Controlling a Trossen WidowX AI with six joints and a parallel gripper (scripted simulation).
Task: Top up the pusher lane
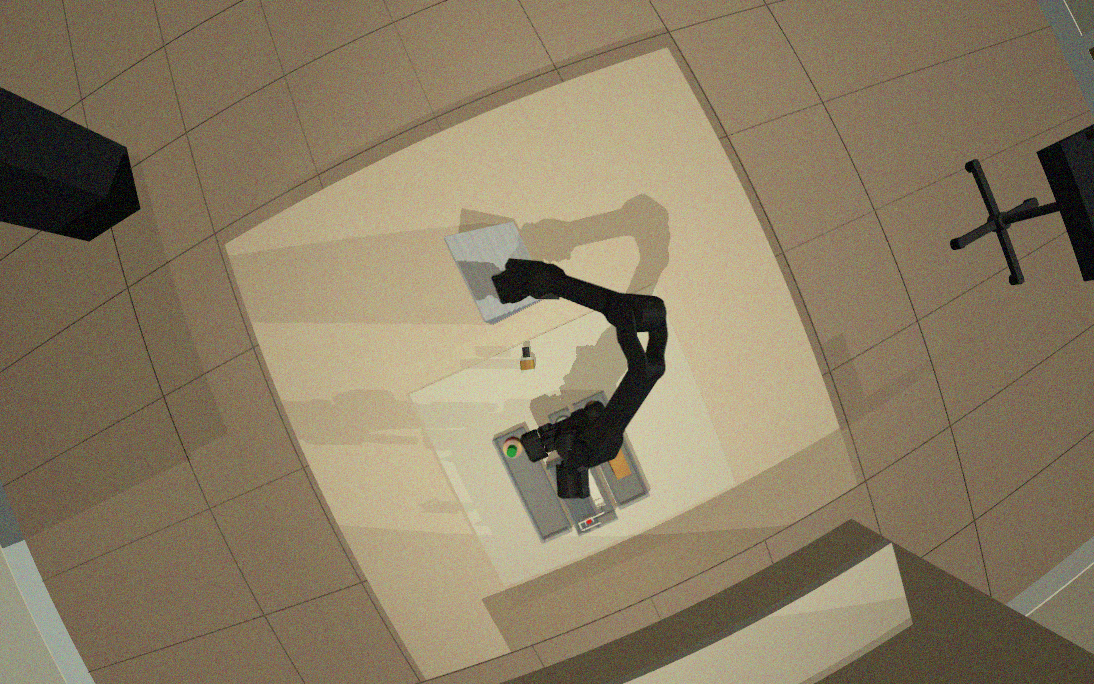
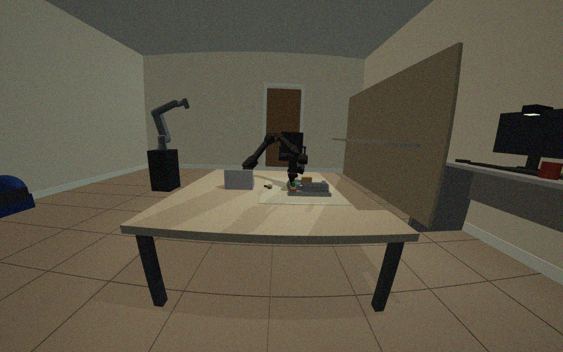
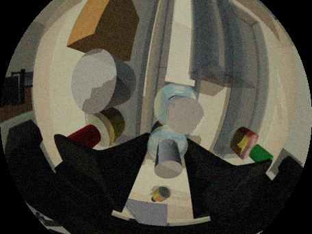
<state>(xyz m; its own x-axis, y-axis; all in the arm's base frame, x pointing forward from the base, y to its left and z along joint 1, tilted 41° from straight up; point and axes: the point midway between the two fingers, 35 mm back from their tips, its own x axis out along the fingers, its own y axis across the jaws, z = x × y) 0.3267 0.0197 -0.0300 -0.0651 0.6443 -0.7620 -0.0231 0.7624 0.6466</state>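
Right now the grey cylinder is 8 cm to the left of my gripper tip and 5 cm ahead of it. Also, from my gripper tip: red mark: 22 cm ahead, 4 cm above, 3 cm to the right; brown box: 12 cm ahead, 8 cm to the left, 1 cm above.
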